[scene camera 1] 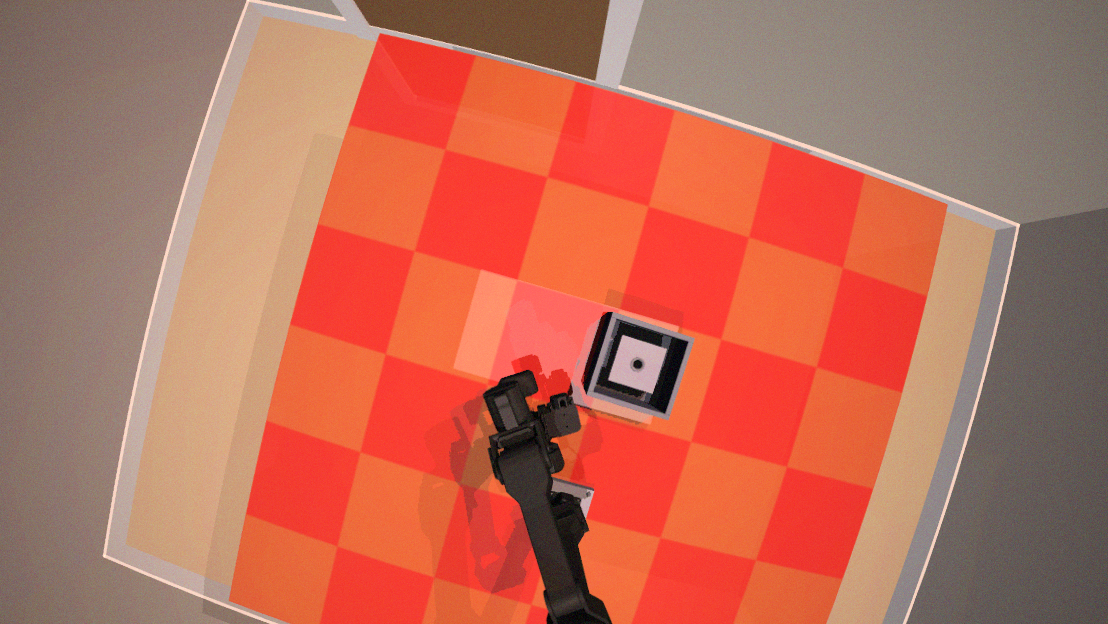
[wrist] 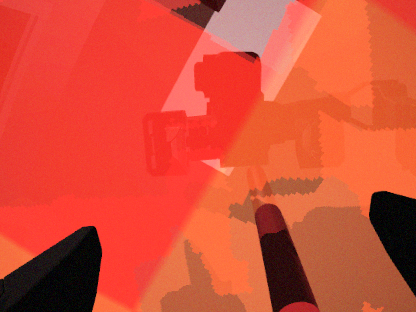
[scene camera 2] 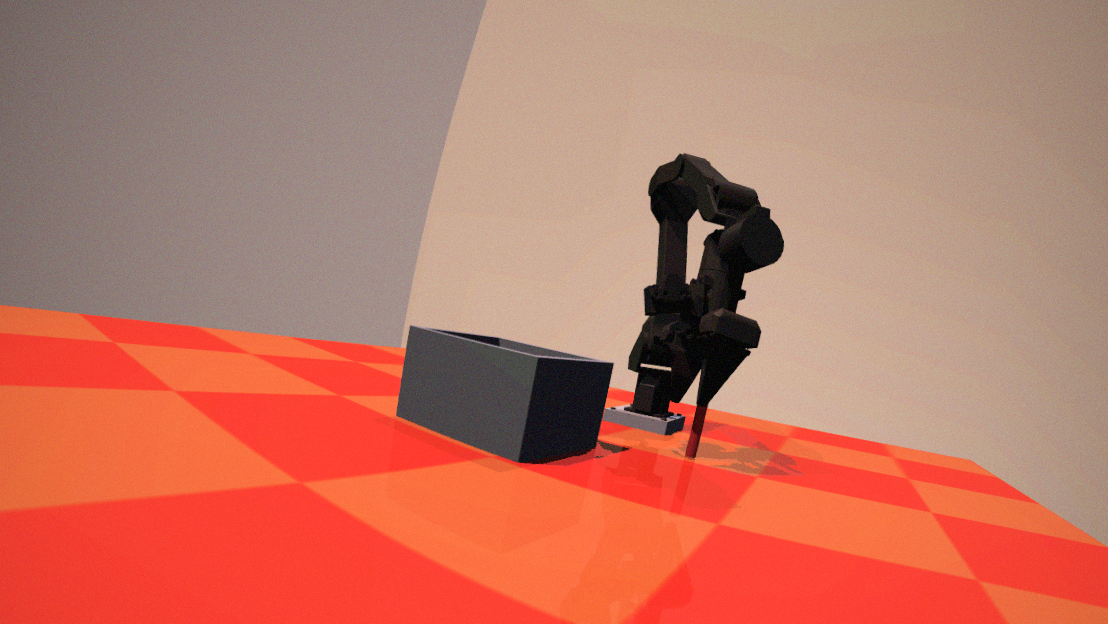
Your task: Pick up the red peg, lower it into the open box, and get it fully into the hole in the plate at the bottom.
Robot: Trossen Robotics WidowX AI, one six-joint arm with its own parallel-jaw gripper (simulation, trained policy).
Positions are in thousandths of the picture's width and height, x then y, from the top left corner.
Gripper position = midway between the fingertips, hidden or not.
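My gripper appears in scene camera 1 (484,656), in scene camera 2 (620,648) and in the wrist view (576,720). A dark grey box is visible in scene camera 1 (595,648) and in scene camera 2 (472,645), while in the wrist view the box is out of frame.
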